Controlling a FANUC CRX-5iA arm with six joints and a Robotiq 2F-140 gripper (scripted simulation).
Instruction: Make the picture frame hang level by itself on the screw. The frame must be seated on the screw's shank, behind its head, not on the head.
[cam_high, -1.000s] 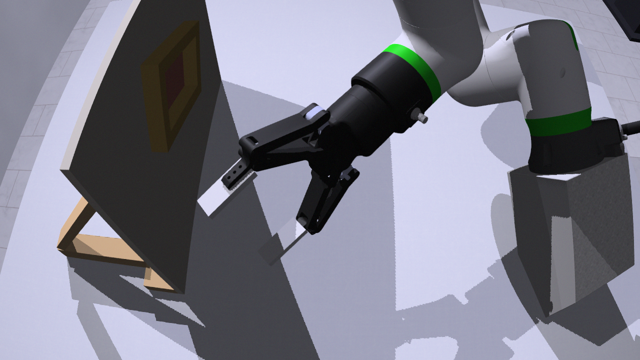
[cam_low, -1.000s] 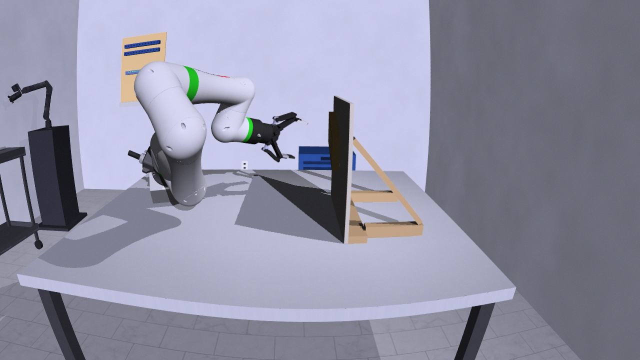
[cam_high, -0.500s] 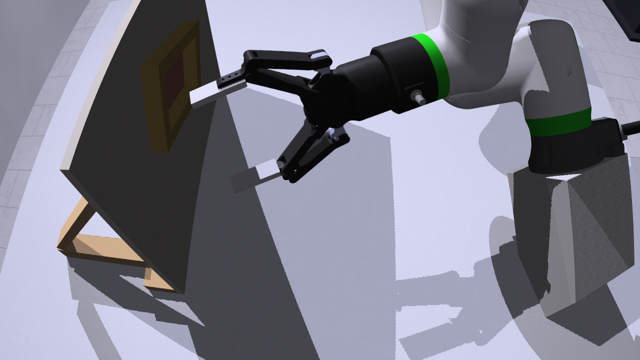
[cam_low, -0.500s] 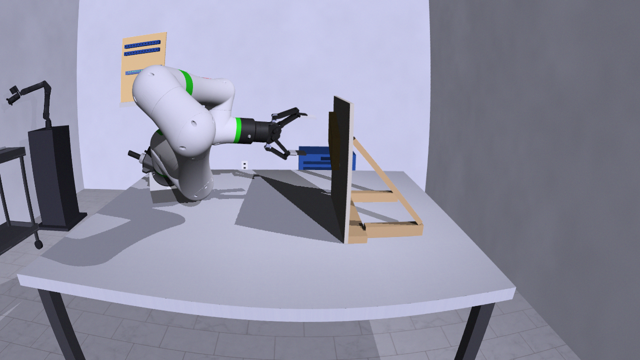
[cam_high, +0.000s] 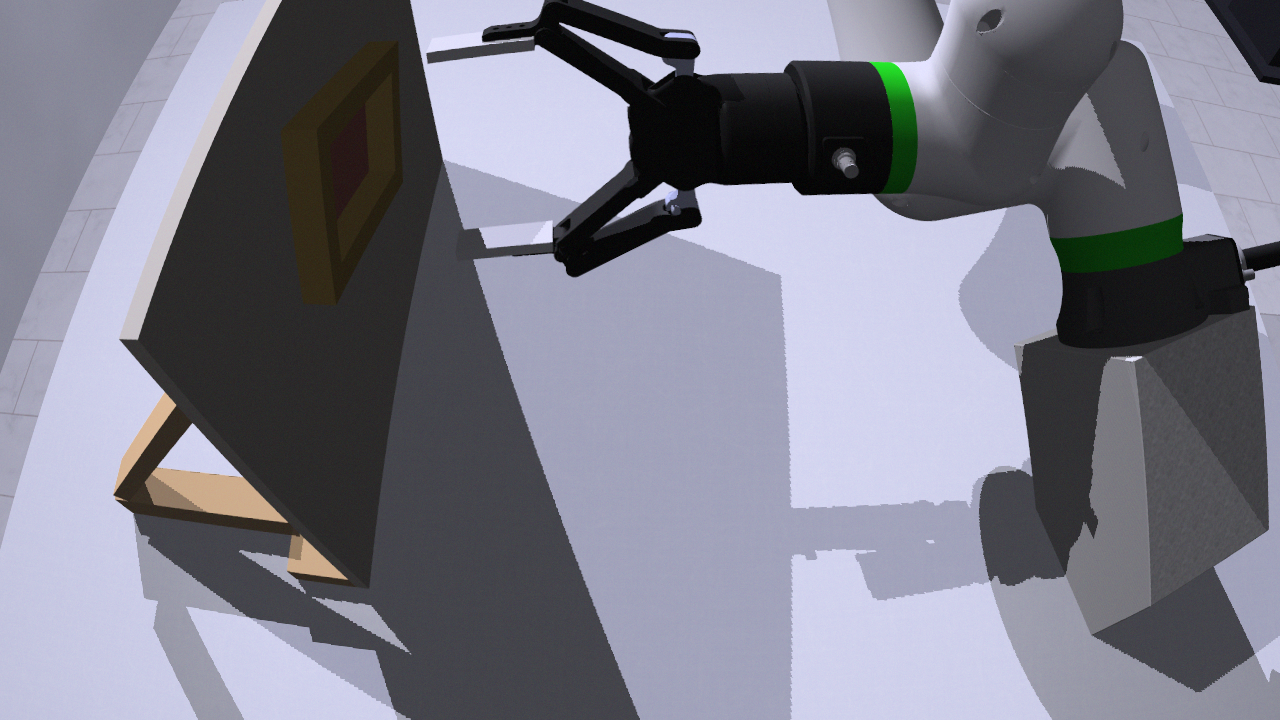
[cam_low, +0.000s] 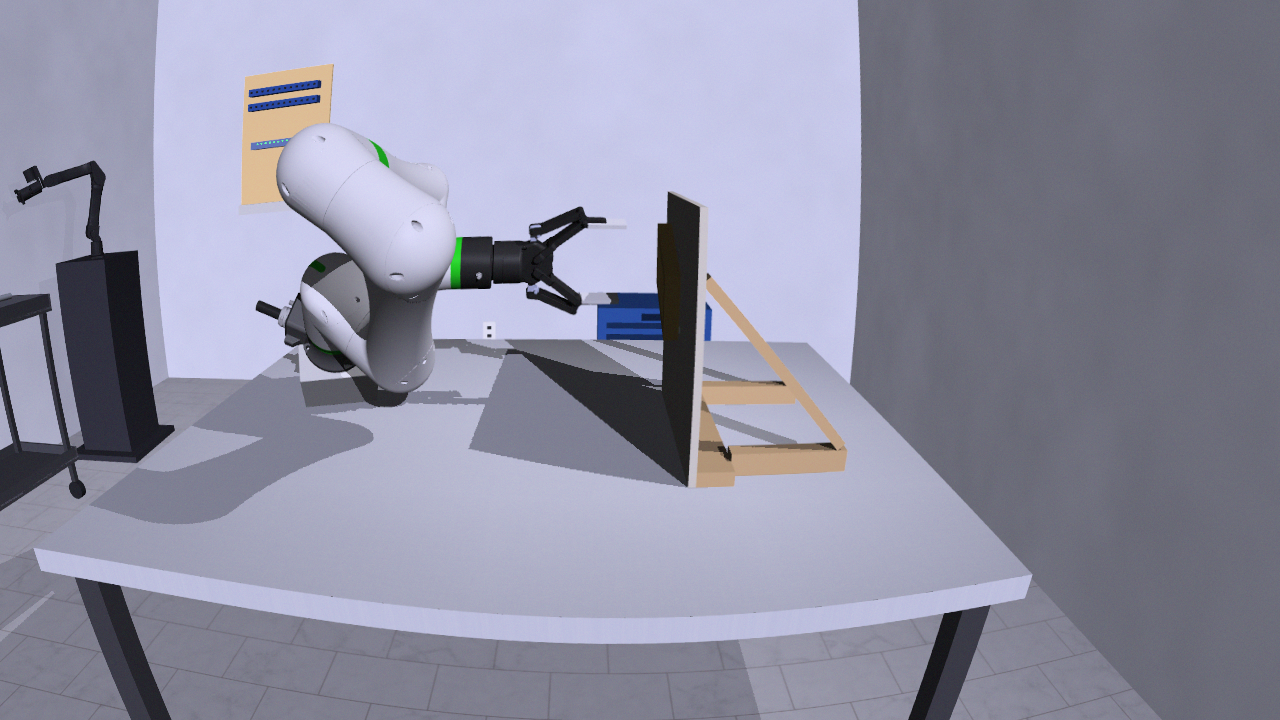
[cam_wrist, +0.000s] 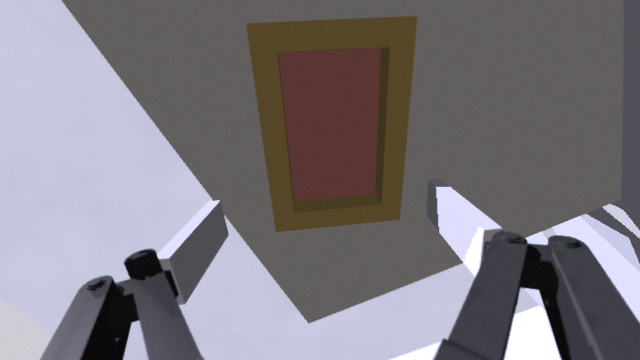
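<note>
The picture frame lies 90 mm ahead of my hand, 30 mm to the right of it and 30 mm below it. Round my hand: dark wall board 110 mm ahead, 90 mm below, 30 mm to the right.
</note>
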